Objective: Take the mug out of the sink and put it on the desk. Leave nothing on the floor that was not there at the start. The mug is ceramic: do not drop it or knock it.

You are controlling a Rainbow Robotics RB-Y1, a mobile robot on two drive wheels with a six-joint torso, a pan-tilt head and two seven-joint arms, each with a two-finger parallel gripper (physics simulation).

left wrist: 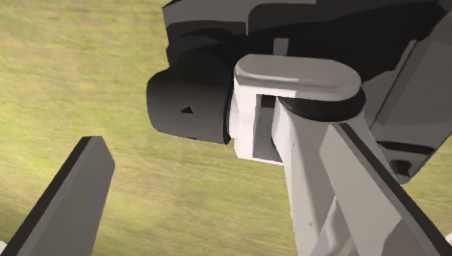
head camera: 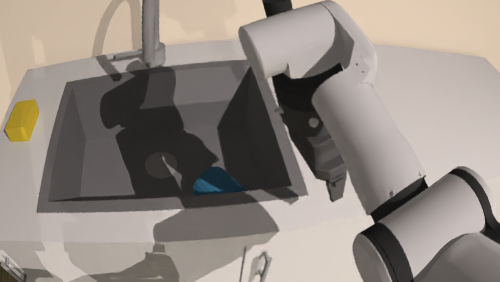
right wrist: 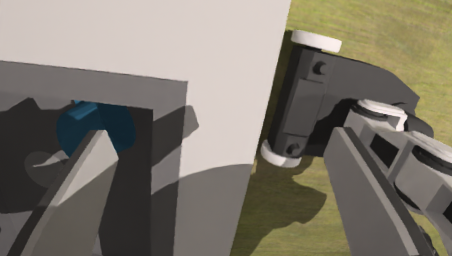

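Where they show: left gripper, fingertip midpoint: [left wrist: 218, 143]; right gripper, fingertip midpoint: [head camera: 321, 173] [right wrist: 220, 143]; robot's base, origin of the base link: [right wrist: 290, 94].
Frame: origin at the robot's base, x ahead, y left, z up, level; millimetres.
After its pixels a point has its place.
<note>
A blue mug [head camera: 215, 181] @(x 580, y -76, z 801 mm) [right wrist: 120, 125] @(x 557, y -77, z 720 mm) is inside the dark grey sink [head camera: 115, 205] [right wrist: 125, 90], near the front wall and right corner in the head view. The rim and my arm's shadow partly hide it; I cannot tell if it is upright. My right gripper [head camera: 336, 192] [right wrist: 220, 143] @(x 422, y -220, z 999 mm) is open and empty, above the counter's front part, right of the sink in the head view. One of its fingers overlaps the mug in the right wrist view, without visible contact. My left gripper [left wrist: 218, 143] @(x -320, y 221, z 584 mm) is open and empty over the floor. A desk separate from the counter does not show.
The pale counter [head camera: 430, 100] @(x 700, y -693, z 911 mm) [right wrist: 225, 55] @(x 419, y -247, z 911 mm) surrounds the sink. A yellow block [head camera: 23, 121] @(x 653, y 389, z 956 mm) lies at its left. A grey faucet [head camera: 151, 32] rises behind the sink. A cabinet handle [head camera: 264, 266] is below the front edge. My wheeled base [right wrist: 305, 100] @(x 8, y -33, z 191 mm) stands on the green floor [right wrist: 370, 22] @(x -278, y -403, z 1 mm) [left wrist: 75, 75] @(x -1059, y -166, z 1 mm).
</note>
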